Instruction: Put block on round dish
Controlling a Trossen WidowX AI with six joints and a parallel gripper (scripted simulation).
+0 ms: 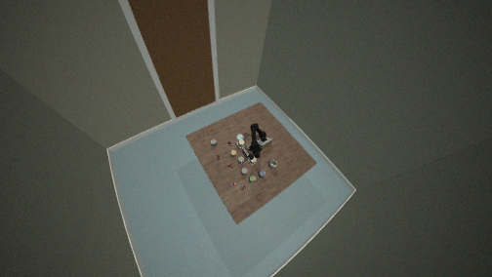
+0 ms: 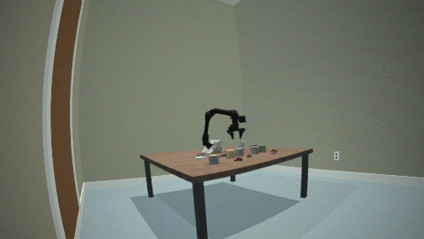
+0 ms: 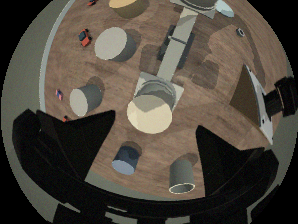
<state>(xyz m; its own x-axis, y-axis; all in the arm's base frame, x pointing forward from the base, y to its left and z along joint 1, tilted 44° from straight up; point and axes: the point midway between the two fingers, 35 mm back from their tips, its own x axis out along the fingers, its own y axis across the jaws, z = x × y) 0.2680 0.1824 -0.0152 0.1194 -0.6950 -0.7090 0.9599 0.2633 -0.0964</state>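
Now: gripper tip 10 cm above the pale green block, 1 cm to the right of it and 1 cm short of it. From my gripper tip the other things lie so: round dish (37 cm to the right, 14 cm below, 5 cm behind).
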